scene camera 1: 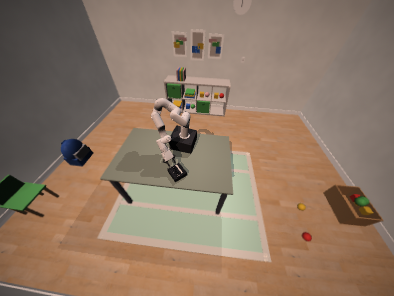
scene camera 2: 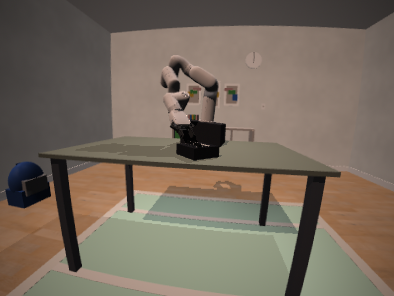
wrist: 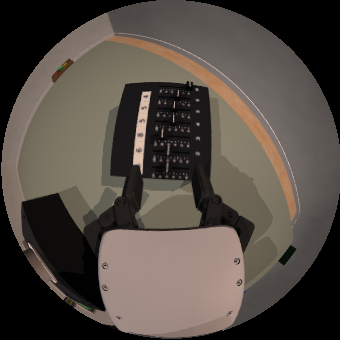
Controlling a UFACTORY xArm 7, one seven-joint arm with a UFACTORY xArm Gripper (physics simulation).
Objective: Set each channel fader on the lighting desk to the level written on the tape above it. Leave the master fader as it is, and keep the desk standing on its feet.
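Places are measured from the arm's base along level axes (x ahead, y left, z up), in metres.
Pixels of known places: gripper, fingertip midpoint: (scene camera 1: pixel 172 165) (scene camera 2: pixel 188 137) (wrist: pixel 166 172); arm's base, origin of the base link: (scene camera 1: pixel 184 135) (scene camera 2: pixel 206 122).
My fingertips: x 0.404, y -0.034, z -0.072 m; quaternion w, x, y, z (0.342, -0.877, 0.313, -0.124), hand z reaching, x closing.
Note:
Ahead of a thing's pixels: the offset from my fingertips to its middle. Level surfaces: height alone.
The black lighting desk @(dx +0.041, dy +0.058, dz -0.051 m) (scene camera 1: pixel 177 173) (scene camera 2: pixel 197 151) (wrist: pixel 121 135) stands flat on the table. In the wrist view its white tape @(dx +0.013, dy +0.072, dz -0.030 m) (wrist: pixel 140 128) reads 4, 5, 5, 8, 6 from far to near; a finger hides the nearest figure. The master fader @(dx +0.116, dy +0.083, dz -0.023 m) (wrist: pixel 189 85) is at the far end, by the low end of its slot. Channel 3's fader @(dx +0.028, dy +0.043, dz -0.023 m) (wrist: pixel 162 133) stands nearer the tape than the channel 2 fader @(dx +0.020, dy +0.021, dz -0.023 m) (wrist: pixel 168 149) and channel 1 fader @(dx +0.004, dy +0.005, dz -0.023 m) (wrist: pixel 167 166). Channels 4, 5 and 6 stand near mid-slot. My gripper (scene camera 1: pixel 171 164) (scene camera 2: pixel 187 138) (wrist: pixel 166 172) is open and empty, fingers astride the channel 1 end.
The grey-green table @(dz -0.085 m) (scene camera 1: pixel 212 162) (scene camera 2: pixel 270 157) (wrist: pixel 60 120) carries the desk and the arm's black base (scene camera 1: pixel 183 140) (scene camera 2: pixel 210 133) (wrist: pixel 60 240). The base is behind the desk in scene camera 2. The table's edge (scene camera 2: pixel 190 163) runs close in front of the desk.

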